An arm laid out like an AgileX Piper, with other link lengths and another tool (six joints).
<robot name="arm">
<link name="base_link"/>
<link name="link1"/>
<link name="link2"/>
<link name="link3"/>
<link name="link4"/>
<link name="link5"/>
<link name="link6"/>
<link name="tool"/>
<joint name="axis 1" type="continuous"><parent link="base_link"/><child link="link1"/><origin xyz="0 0 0.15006"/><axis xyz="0 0 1"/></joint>
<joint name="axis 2" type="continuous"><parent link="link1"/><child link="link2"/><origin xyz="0 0 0"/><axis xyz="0 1 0"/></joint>
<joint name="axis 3" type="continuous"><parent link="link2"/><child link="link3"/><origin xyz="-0.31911 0 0.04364"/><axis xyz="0 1 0"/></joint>
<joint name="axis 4" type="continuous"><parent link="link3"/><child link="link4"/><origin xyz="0.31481 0 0.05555"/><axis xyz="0.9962 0 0.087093"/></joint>
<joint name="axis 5" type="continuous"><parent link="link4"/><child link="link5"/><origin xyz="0 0 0"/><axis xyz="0 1 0"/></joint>
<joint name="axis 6" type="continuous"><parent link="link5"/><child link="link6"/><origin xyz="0.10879 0 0.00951"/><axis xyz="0.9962 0 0.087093"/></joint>
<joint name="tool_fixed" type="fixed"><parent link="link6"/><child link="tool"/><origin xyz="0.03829 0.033 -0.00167" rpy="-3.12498 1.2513 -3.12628"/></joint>
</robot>
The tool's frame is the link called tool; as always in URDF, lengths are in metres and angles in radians. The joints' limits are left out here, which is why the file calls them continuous.
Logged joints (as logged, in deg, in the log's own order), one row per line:
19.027, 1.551, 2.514, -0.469, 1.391, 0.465
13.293, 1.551, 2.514, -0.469, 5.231, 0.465
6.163, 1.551, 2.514, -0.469, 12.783, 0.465
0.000, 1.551, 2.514, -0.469, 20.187, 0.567
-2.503, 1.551, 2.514, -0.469, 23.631, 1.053
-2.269, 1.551, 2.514, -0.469, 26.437, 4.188
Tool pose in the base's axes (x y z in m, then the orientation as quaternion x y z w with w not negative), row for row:
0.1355, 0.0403, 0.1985, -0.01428, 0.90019, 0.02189, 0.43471
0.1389, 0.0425, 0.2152, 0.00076, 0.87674, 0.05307, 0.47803
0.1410, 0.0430, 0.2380, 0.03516, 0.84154, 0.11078, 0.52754
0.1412, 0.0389, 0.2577, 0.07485, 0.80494, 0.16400, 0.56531
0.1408, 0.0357, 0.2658, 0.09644, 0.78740, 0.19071, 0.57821
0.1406, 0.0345, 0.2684, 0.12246, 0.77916, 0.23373, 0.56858
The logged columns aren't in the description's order. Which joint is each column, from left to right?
Columns, left to right: axis 5, axis 3, axis 1, axis 2, axis 4, axis 6.
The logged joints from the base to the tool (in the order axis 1, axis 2, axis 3, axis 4, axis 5, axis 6), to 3 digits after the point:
2.514, -0.469, 1.551, 1.391, 19.027, 0.465
2.514, -0.469, 1.551, 5.231, 13.293, 0.465
2.514, -0.469, 1.551, 12.783, 6.163, 0.465
2.514, -0.469, 1.551, 20.187, 0.000, 0.567
2.514, -0.469, 1.551, 23.631, -2.503, 1.053
2.514, -0.469, 1.551, 26.437, -2.269, 4.188

